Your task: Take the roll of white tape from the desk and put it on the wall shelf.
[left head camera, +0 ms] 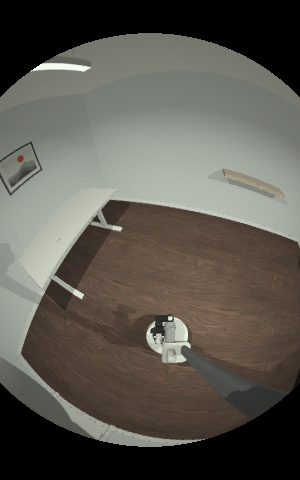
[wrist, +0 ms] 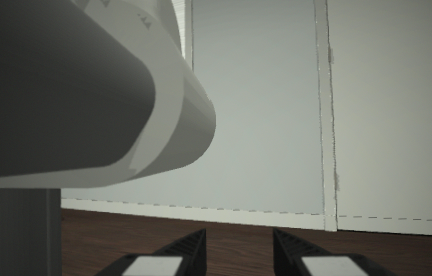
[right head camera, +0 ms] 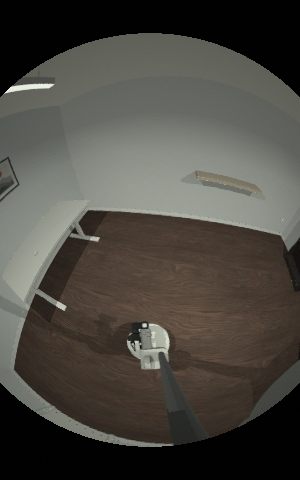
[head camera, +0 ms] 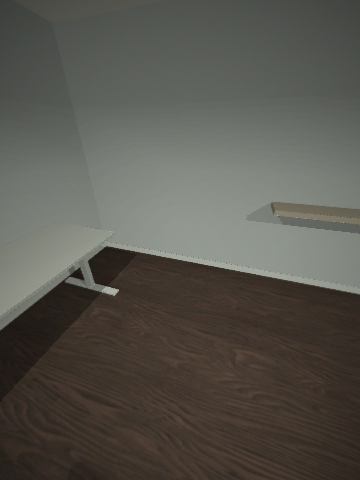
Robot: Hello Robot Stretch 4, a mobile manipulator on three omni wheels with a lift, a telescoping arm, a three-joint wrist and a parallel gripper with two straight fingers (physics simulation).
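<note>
The white desk (head camera: 40, 255) (left head camera: 65, 220) (right head camera: 45, 235) stands against the left wall. A tiny pale object (left head camera: 57, 239) (right head camera: 35, 253) lies on its top in the side head views; it may be the tape roll, but is too small to tell. The tan wall shelf (head camera: 315, 212) (left head camera: 254, 183) (right head camera: 227, 181) is fixed to the far wall, right of the desk, and no object shows on it. My gripper (wrist: 239, 249) is open in the wrist view, with no object between its fingers. It is folded in over my base, well away from desk and shelf.
Desk feet (head camera: 107, 290) (left head camera: 75, 292) (right head camera: 57, 304) reach onto the floor. A framed picture (left head camera: 20, 167) (right head camera: 7, 182) hangs above the desk. Dark furniture (right head camera: 292, 270) stands at the right edge. A door (wrist: 385, 115) shows in the wrist view, where my arm covers the left part.
</note>
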